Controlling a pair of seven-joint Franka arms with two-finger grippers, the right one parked.
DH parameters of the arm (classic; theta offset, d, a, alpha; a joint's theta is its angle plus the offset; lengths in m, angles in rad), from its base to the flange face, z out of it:
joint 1: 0 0.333 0 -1.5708
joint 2: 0 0 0 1.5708
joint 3: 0 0.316 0.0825 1.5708
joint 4: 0 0 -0.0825 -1.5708
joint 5: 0 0.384 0 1.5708
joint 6: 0 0 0.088 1.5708
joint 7: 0 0.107 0 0
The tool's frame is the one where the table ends.
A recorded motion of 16 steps. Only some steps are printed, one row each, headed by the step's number.
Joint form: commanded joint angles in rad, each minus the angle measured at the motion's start. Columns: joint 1, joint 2, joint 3, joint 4, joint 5, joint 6, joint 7.
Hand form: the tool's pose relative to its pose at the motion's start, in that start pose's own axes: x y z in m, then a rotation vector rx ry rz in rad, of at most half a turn. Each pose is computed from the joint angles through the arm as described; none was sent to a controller.
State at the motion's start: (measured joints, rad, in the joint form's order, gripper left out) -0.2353 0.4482 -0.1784 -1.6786 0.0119 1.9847 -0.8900
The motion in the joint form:
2: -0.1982 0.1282 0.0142 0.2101 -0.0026 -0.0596 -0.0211
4: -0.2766 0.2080 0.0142 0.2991 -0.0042 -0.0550 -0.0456
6: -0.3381 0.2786 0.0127 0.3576 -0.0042 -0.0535 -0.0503
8: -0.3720 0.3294 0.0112 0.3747 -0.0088 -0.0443 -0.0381
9: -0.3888 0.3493 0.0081 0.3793 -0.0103 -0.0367 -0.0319
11: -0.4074 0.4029 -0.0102 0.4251 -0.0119 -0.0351 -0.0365
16: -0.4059 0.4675 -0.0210 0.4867 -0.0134 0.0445 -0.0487
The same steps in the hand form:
2: -0.0730 0.1016 0.0001 -0.0027 0.0117 0.1520
4: -0.1075 0.1436 0.0174 -0.0117 0.0122 0.1982
6: -0.1385 0.1726 0.0437 0.0000 0.0009 0.2494
8: -0.1570 0.1858 0.0739 0.0202 -0.0196 0.2898
9: -0.1682 0.1919 0.0868 0.0264 -0.0276 0.3125
11: -0.1842 0.2063 0.1055 0.0247 -0.0472 0.3336
16: -0.1774 0.2241 0.1169 -0.0530 -0.0275 0.3169

